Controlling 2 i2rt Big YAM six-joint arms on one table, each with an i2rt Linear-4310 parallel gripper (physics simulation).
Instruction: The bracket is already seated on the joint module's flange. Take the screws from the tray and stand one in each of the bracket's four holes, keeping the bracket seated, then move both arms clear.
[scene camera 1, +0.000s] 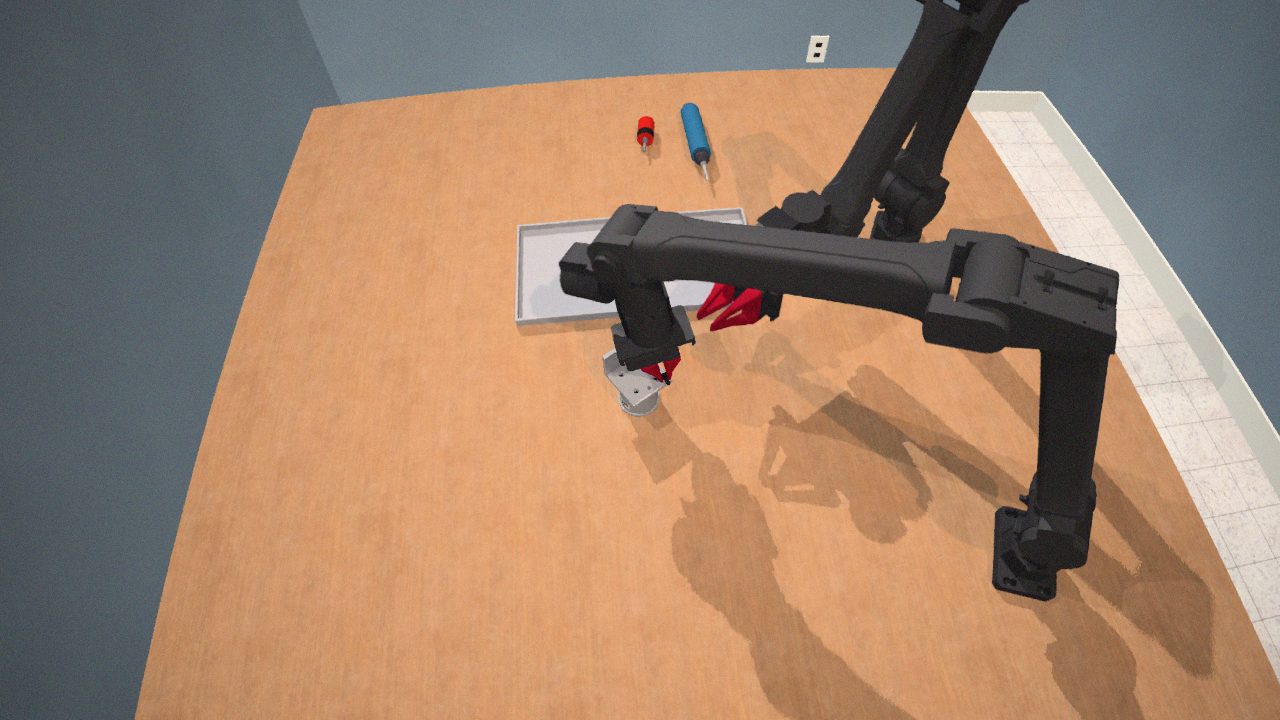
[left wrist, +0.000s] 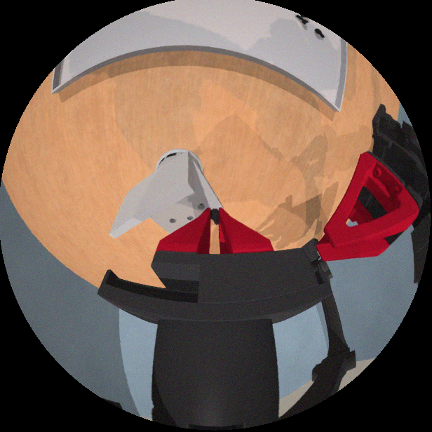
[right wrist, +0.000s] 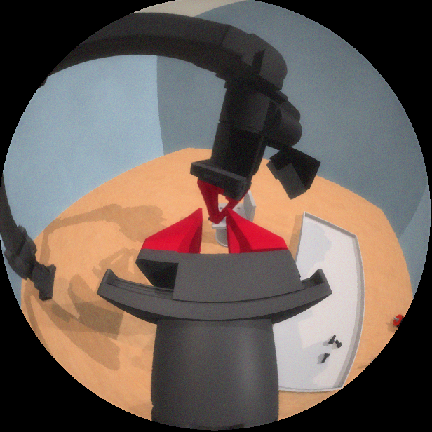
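Seen in the pictures: left gripper, fingertip midpoint: (scene camera 1: 665, 378); right gripper, fingertip midpoint: (scene camera 1: 704, 322); left arm's base at its link origin: (scene camera 1: 1022, 554).
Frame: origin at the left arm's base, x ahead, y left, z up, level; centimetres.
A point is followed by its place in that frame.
The grey bracket (scene camera 1: 633, 385) {x 59.5, y -6.9, z 6.6 cm} sits on the joint module (scene camera 1: 639, 405) {x 58.3, y -5.9, z 3.0 cm} just in front of the tray (scene camera 1: 573, 269). My left gripper (scene camera 1: 666, 369) {x 55.5, y -9.2, z 7.1 cm} hangs over the bracket's right edge, shut on a small dark screw (left wrist: 214, 215) held at its fingertips. In the left wrist view the bracket (left wrist: 169, 197) shows small holes near the tips. My right gripper (scene camera 1: 736, 306) hovers to the right of the bracket, above the table, shut and empty. Loose screws (right wrist: 330, 348) lie in the tray's corner.
A red screwdriver (scene camera 1: 645, 130) {x 76.2, y -67.0, z 3.4 cm} and a blue screwdriver (scene camera 1: 695, 132) {x 66.0, y -68.5, z 4.0 cm} lie at the far side of the table beyond the tray. The left arm's long link spans above the tray. The right arm's base stands behind it.
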